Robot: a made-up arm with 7 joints.
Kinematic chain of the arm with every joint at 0, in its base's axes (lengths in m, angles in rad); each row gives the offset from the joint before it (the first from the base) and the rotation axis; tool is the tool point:
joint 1: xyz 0 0 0.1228 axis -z
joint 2: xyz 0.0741 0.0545 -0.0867 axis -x
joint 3: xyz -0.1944 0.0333 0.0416 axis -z
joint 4: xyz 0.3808 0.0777 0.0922 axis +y
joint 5: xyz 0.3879 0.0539 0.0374 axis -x
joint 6: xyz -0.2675 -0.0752 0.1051 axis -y
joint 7: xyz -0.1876 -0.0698 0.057 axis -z
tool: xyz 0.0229 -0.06 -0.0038
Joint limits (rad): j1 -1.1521..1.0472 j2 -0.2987..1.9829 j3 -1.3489..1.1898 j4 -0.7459..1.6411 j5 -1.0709..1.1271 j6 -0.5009..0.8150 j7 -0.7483..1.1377
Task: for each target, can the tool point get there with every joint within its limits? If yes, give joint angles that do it. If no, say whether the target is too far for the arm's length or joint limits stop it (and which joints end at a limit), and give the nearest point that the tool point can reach.
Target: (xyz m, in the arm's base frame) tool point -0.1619 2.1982 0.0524
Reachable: no: too far | nearest point -0.0659 0.8946 0.0425 | short by 1.307 m
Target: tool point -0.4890 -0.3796 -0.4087
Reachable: no: joint limits stop it (at a limit: joint 1, joint 2, joint 3, joint 5, joint 6, joint 7) | nearest point -0.4263 -0.2054 -0.3714 | short by 0.189 m
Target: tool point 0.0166 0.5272 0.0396
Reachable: yes | joints -0.7289 1.8082 0.0643 0.6289 -0.0736 -0.2198 -0.1598
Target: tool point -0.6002 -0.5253 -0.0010
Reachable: no: joint limits stop it (at a limit: joint 1, joint 2, joint 3, joint 6) | nearest point -0.4456 -0.4371 0.0274 | short by 0.180 m
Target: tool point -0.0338 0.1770 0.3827
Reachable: yes | joints -0.5584 1.4942 0.7543 1.1559 -0.9003 -0.2935 -0.3767
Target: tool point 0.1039 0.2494 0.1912
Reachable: yes | joints -0.5602 1.1611 -0.0904 -0.0278 -0.8429 -0.2873 0.5034
